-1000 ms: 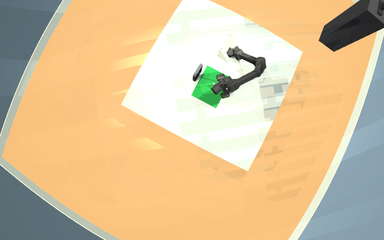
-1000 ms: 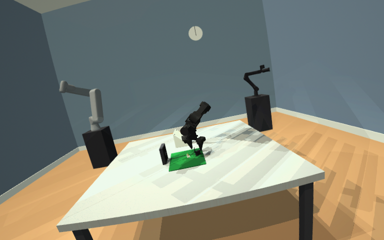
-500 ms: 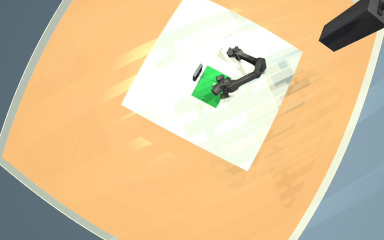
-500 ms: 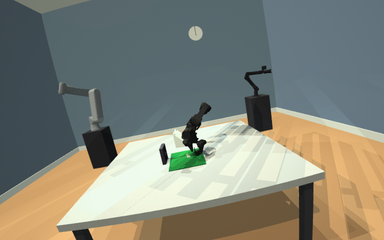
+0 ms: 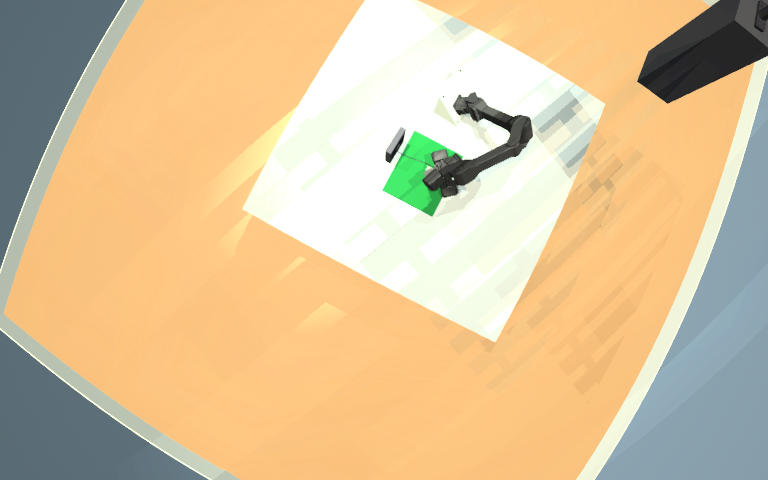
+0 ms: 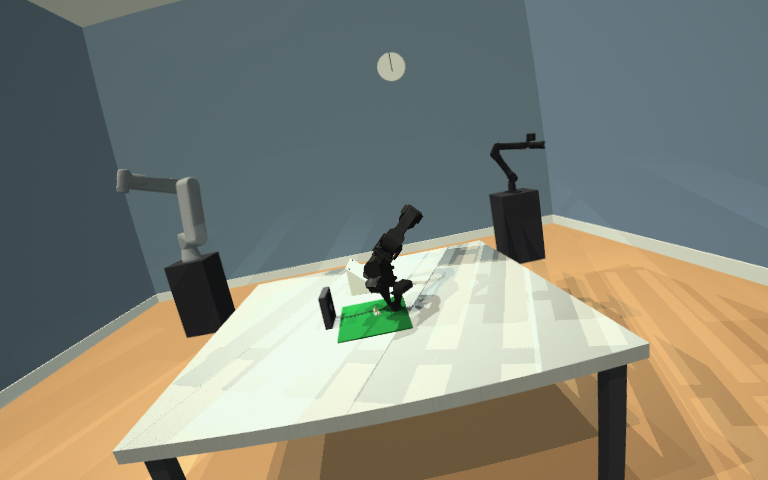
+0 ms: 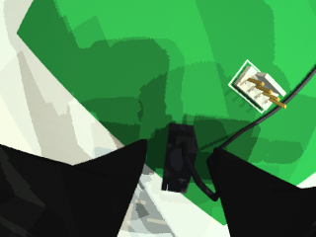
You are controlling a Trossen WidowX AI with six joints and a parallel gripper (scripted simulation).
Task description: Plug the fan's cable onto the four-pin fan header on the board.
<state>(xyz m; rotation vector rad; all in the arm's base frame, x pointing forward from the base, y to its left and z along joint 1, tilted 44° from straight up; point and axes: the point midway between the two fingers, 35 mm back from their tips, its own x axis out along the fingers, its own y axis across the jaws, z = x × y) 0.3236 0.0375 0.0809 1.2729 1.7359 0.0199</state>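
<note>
Now: the white four-pin header 7 cm to the right of my gripper tip, 2 cm below it and 1 cm behind it. The rest, counted from my gripper tip: green board 8 cm to the right, 4 cm below, 1 cm ahead; then black fan 23 cm to the right, 4 cm above, 1 cm behind; then fan plug 1 cm to the left, 1 cm behind.
</note>
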